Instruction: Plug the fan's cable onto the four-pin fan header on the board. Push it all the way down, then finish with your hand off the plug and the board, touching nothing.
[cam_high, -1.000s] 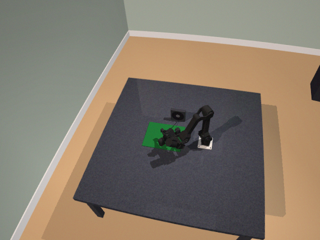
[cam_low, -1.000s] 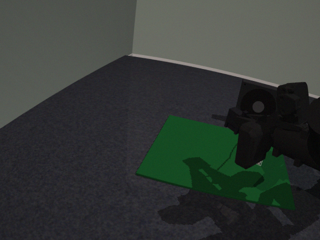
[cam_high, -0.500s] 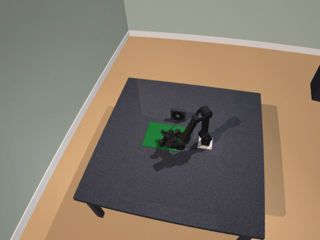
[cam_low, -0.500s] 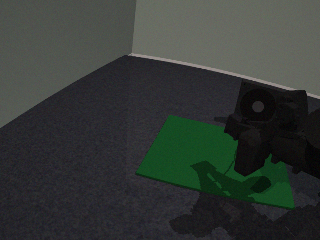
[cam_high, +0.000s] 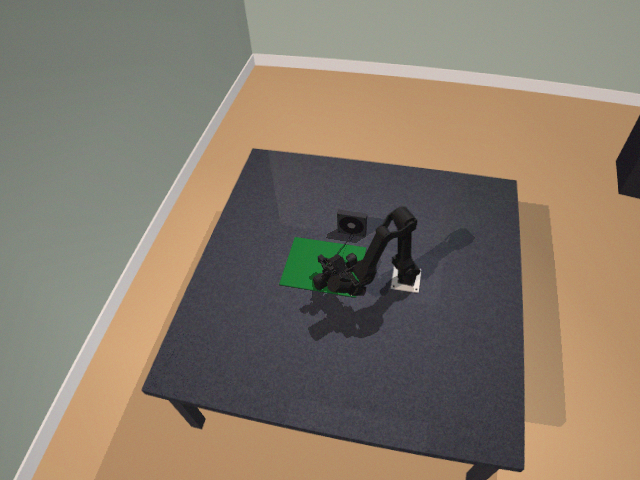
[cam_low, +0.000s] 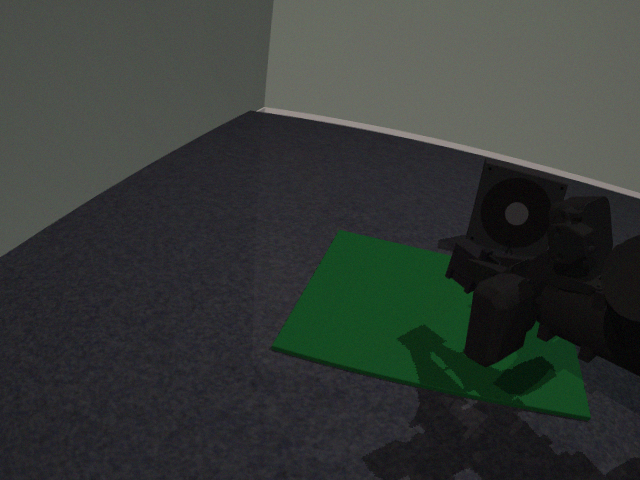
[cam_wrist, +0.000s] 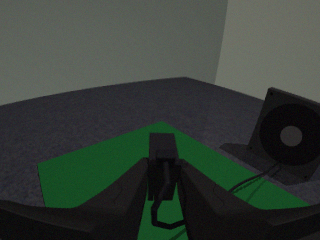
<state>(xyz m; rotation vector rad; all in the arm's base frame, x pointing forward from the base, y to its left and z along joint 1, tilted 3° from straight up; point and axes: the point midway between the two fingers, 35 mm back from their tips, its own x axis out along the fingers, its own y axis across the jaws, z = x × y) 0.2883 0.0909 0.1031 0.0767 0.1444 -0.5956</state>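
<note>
My gripper tip is now 100 mm above the green board, 30 mm to the left of it and 10 mm short of it. Also, from my gripper tip: white four-pin header 90 mm below, 60 mm behind, 50 mm to the right; then black fan 230 mm to the right, 40 mm behind, 30 mm below; then black plug 10 mm below, 10 mm ahead.
</note>
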